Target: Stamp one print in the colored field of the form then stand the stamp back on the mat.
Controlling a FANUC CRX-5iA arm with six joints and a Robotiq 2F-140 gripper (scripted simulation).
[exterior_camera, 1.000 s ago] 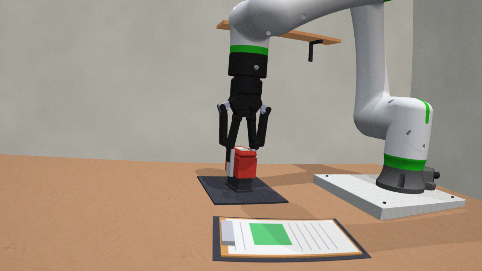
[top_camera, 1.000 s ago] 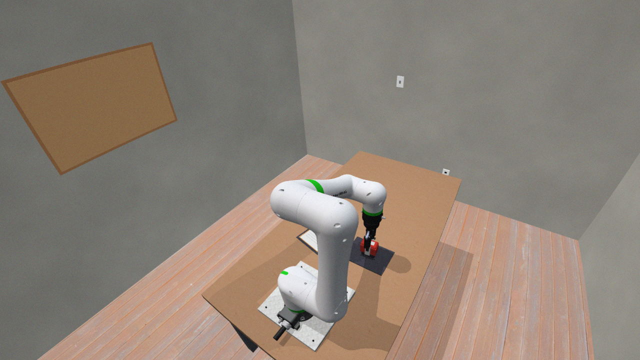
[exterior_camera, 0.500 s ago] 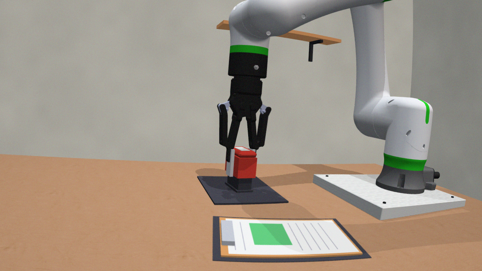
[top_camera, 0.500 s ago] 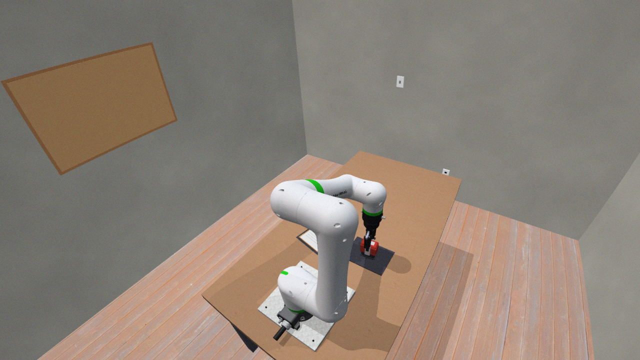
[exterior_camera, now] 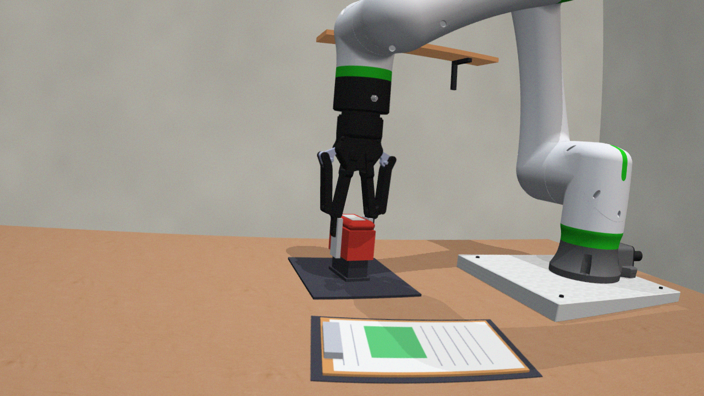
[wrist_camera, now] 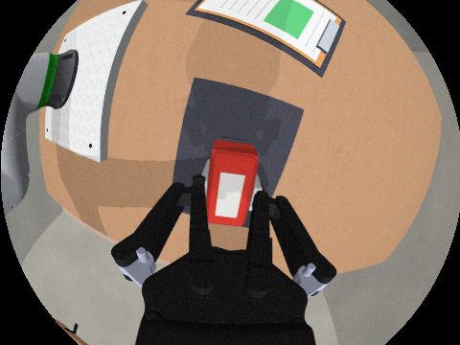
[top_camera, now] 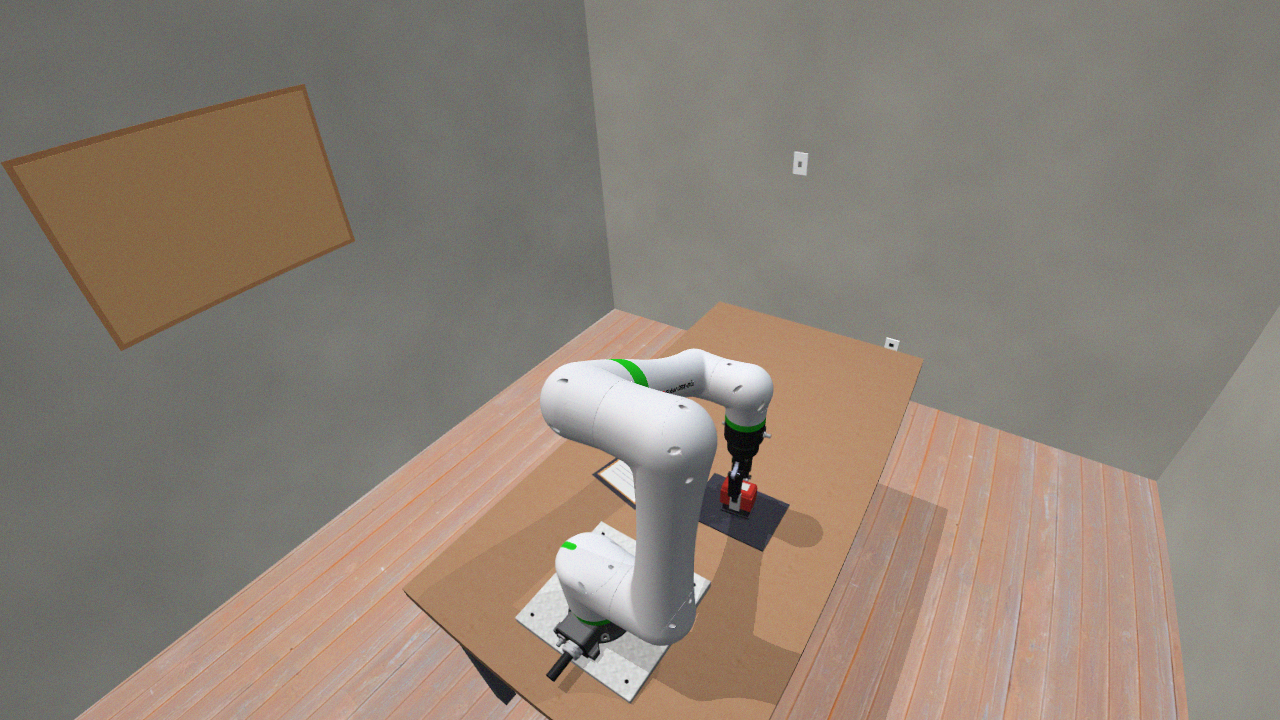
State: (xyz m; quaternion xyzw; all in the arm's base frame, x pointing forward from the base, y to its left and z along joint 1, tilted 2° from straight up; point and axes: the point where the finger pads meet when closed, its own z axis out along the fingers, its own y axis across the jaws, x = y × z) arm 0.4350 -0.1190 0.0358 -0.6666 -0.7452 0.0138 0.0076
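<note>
The clipboard is 1 cm ahead of my hand, 30 cm to the left of it and 6 cm below it. Round my hand: dark mat (7 cm below); red stamp (2 cm below); black foot (5 cm below).
</note>
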